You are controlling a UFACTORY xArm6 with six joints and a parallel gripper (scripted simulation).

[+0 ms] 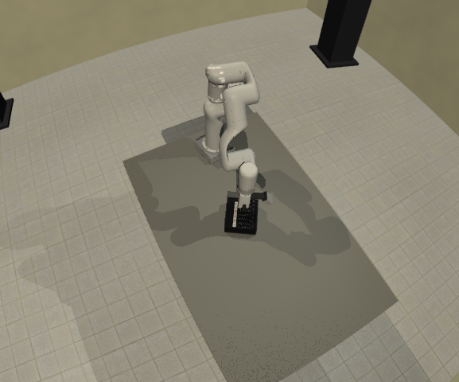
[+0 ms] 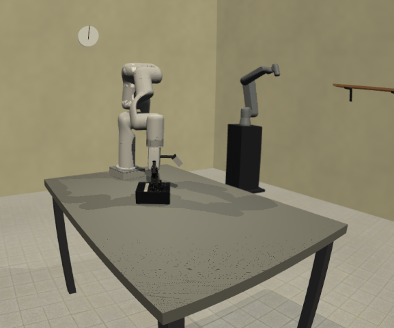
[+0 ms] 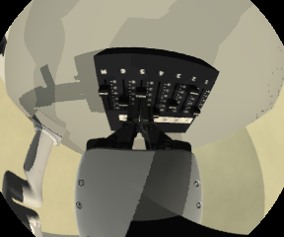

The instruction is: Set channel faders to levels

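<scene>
My hand is 30 mm past the master fader cap, 40 mm to the right of it and 10 mm above it.
</scene>
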